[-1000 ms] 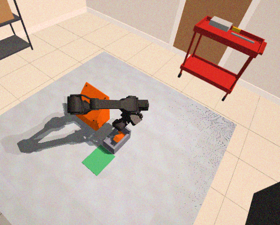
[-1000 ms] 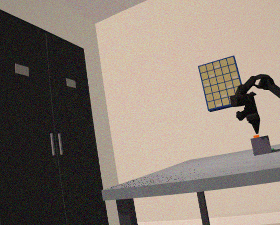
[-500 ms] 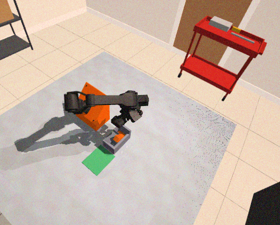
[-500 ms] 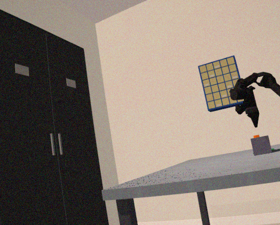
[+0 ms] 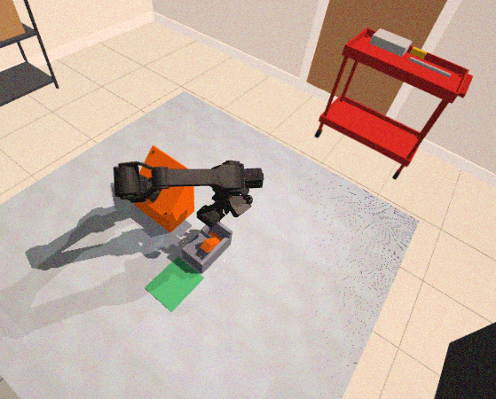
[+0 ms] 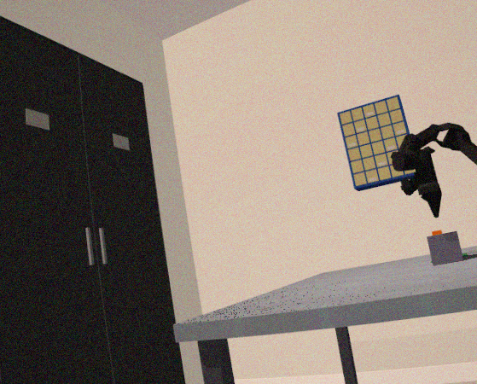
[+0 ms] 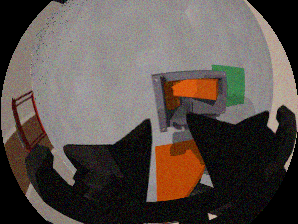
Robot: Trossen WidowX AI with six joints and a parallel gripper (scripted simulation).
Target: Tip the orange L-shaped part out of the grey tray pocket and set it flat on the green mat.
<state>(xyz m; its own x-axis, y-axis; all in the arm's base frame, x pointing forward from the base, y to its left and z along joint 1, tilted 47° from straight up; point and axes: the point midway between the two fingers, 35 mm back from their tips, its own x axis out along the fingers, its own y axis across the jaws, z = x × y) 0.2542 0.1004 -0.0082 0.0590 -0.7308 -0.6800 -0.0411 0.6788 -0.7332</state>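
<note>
The orange L-shaped part is 100 mm below my gripper tip and 40 mm to the right of it. The rest, counted from my gripper tip: green mat (220 mm to the right, 160 mm below); then tray (150 mm below, 60 mm to the right).
</note>
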